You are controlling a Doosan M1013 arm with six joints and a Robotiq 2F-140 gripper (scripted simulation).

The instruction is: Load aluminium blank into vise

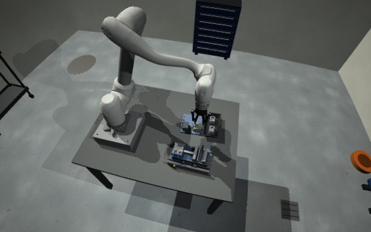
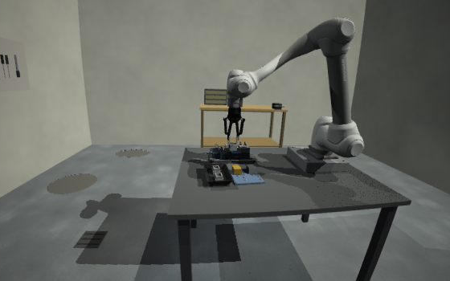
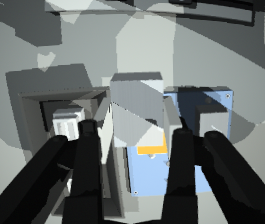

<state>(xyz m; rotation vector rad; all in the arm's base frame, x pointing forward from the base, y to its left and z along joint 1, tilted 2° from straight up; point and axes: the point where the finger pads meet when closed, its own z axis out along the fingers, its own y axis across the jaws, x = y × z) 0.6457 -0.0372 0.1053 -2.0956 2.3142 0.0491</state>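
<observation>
Now: hand 60 mm past the piston rod, 180 mm to the left of it and 110 mm above it. From my hand the other things lie so: blue infeed plate 50 mm behind, 130 mm to the left, 180 mm below; brass blank 10 mm behind, 80 mm to the left, 160 mm below; aluminium blank 40 mm below.
</observation>
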